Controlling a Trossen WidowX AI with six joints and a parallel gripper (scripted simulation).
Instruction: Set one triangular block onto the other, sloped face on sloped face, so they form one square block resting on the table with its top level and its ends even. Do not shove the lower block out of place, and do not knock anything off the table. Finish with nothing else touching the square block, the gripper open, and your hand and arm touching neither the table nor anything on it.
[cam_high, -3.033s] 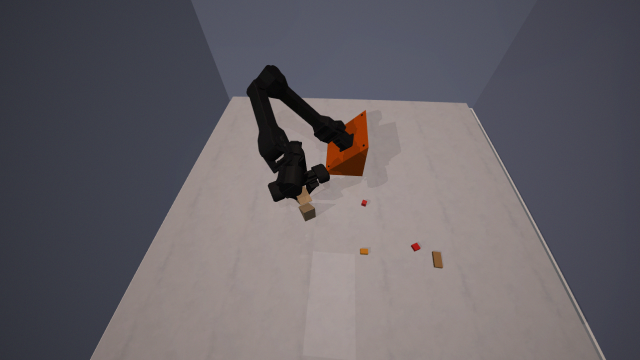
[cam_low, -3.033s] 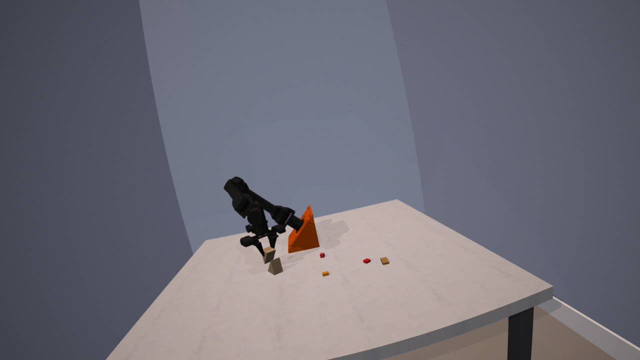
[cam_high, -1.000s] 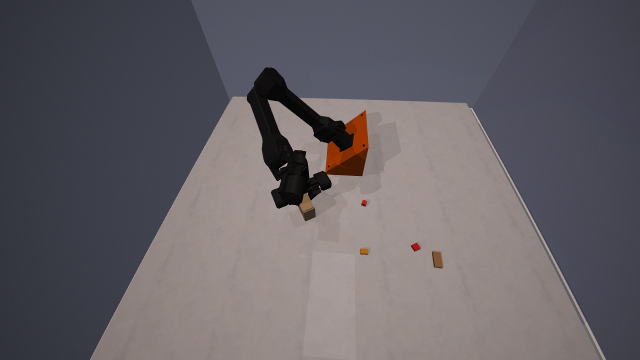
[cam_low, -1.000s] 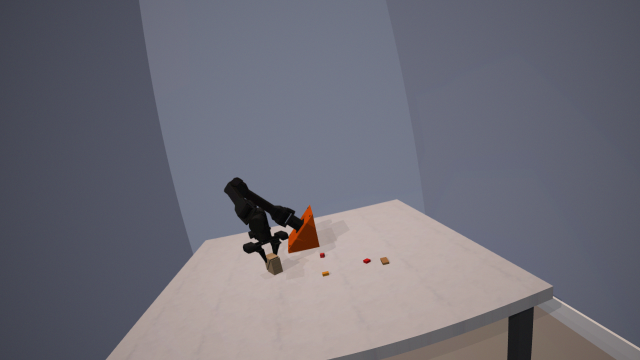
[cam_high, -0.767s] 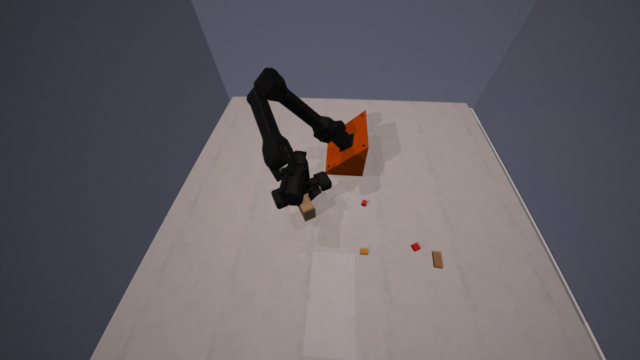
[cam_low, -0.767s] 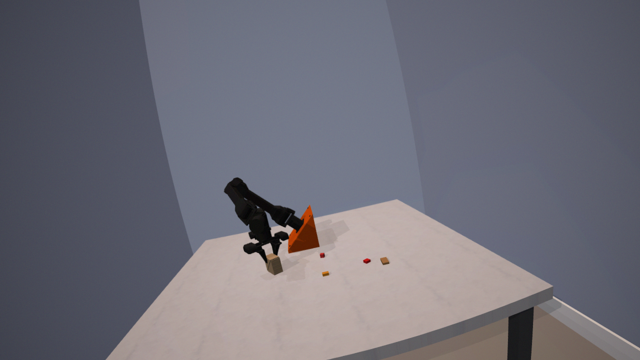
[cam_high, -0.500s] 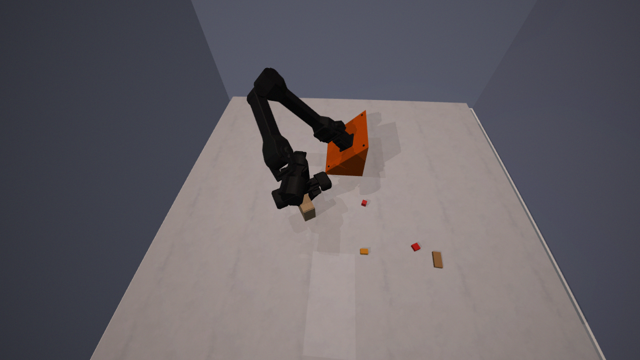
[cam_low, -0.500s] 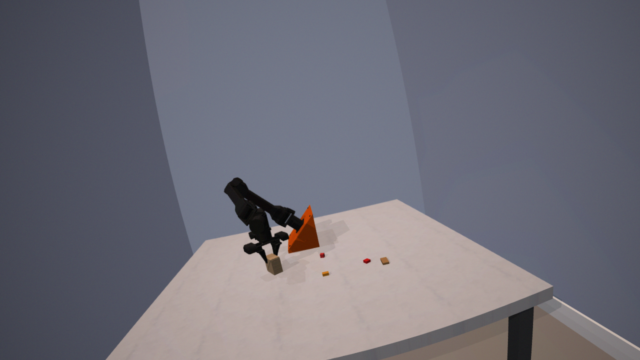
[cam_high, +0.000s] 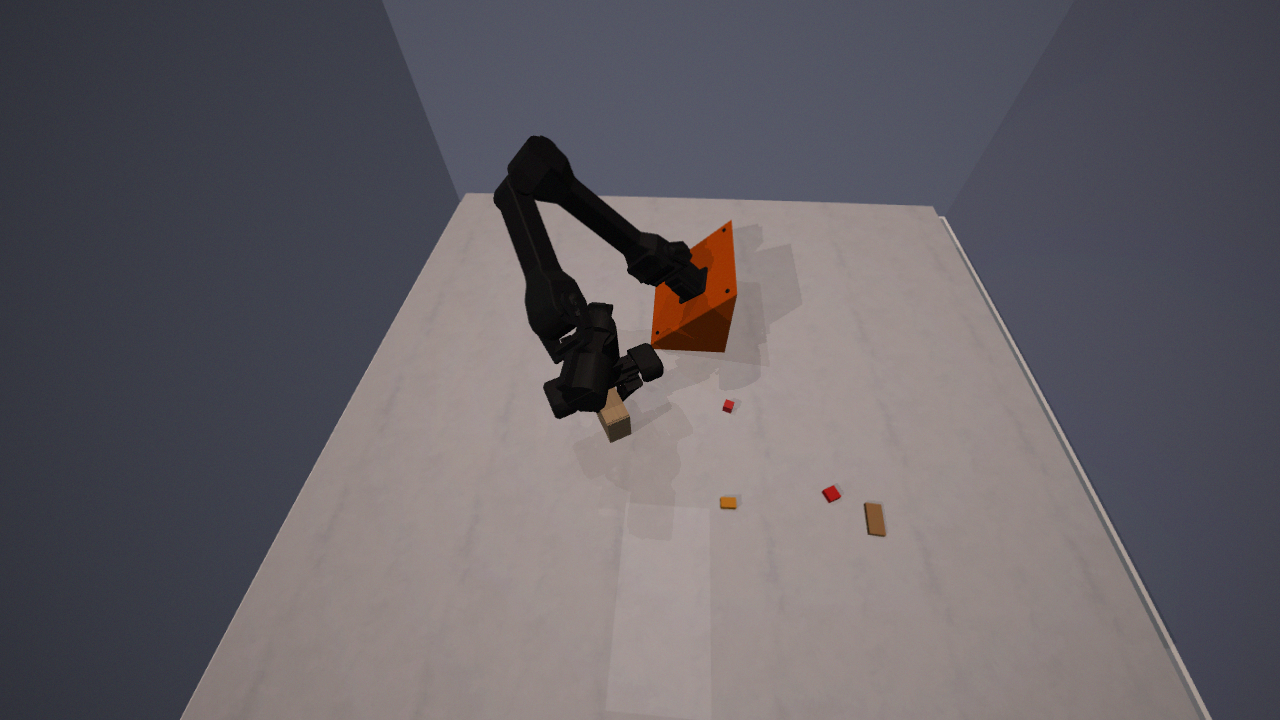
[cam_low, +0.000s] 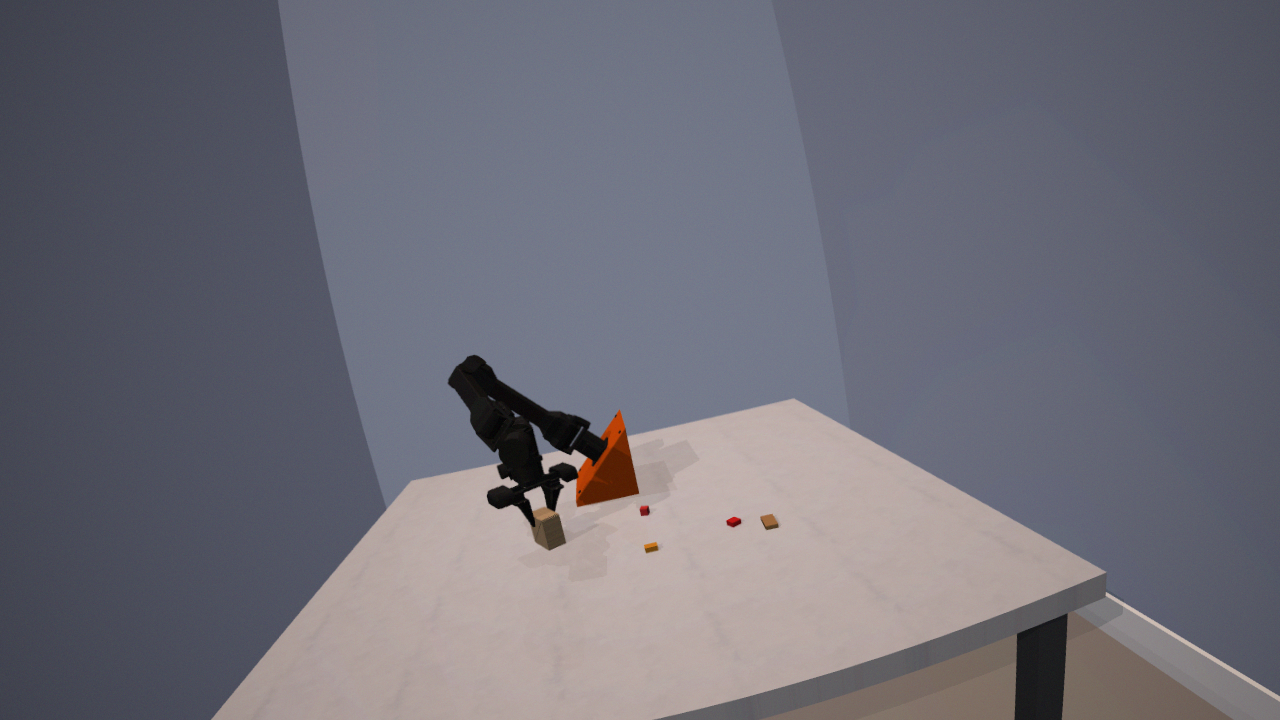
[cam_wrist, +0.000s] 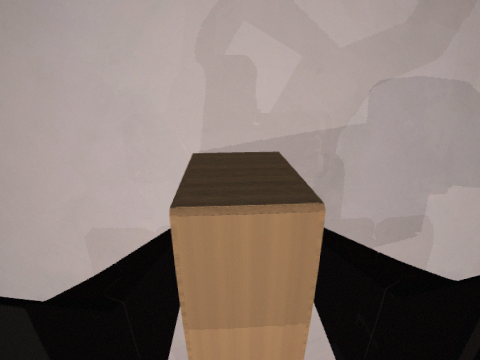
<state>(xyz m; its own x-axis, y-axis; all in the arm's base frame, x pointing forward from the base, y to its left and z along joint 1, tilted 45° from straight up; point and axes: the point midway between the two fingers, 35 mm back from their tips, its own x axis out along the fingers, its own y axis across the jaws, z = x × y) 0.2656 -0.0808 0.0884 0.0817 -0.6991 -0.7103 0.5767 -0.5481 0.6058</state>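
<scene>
The triangular block is 10 mm above my gripper tip. Round my gripper tip: small orange piece (130 mm ahead, 220 mm to the left, 40 mm below); flat tan piece (120 mm ahead, 450 mm to the left, 40 mm below).
</scene>
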